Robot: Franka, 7 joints.
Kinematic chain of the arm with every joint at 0, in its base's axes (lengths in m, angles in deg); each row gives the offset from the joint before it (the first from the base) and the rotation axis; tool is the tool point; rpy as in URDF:
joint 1: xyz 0 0 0.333 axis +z
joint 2: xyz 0 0 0 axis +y
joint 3: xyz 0 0 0.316 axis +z
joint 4: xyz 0.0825 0 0 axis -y
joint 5: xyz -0.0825 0 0.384 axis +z
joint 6: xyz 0 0 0 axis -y
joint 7: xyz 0.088 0 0 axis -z
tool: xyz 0 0 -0.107 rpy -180 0 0
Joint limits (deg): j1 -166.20..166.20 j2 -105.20..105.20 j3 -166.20..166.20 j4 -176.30..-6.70 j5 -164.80..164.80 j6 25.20..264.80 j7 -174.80..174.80
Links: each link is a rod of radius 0.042 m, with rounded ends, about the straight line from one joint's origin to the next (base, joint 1, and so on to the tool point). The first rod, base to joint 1, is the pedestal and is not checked.
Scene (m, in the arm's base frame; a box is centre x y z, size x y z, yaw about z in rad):
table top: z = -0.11
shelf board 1: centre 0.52 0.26 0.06 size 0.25 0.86 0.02 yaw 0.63
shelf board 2: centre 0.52 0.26 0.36 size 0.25 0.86 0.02 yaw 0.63
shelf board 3: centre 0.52 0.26 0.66 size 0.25 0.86 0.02 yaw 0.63
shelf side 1: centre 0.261 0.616 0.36 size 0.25 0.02 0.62 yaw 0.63
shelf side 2: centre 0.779 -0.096 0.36 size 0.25 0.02 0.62 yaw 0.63
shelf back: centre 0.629 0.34 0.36 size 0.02 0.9 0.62 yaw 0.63
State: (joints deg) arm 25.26 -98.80 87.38 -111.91 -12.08 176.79 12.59
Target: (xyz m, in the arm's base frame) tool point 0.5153 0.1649 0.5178
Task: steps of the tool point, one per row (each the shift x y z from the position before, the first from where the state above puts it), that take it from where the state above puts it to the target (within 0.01 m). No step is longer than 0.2 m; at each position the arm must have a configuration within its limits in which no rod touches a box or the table.
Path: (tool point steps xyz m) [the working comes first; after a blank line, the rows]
Joints at the target: -74.68 -65.84 72.53 -129.80 -10.40 165.16 12.59
Straight joint move there: touches shelf side 1.

1: 0.0968 0.0656 0.0956
2: 0.1262 0.0397 0.0809
3: 0.1434 0.0042 0.0620
4: 0.1448 -0.0357 0.0403
5: 0.1551 -0.0468 -0.0061
6: 0.1251 -0.1049 -0.0108
7: 0.0712 -0.1440 -0.0179
8: 0.0059 -0.1542 -0.0264
9: 0.0837 0.0580 0.0006
10: 0.0738 0.0569 -0.0006

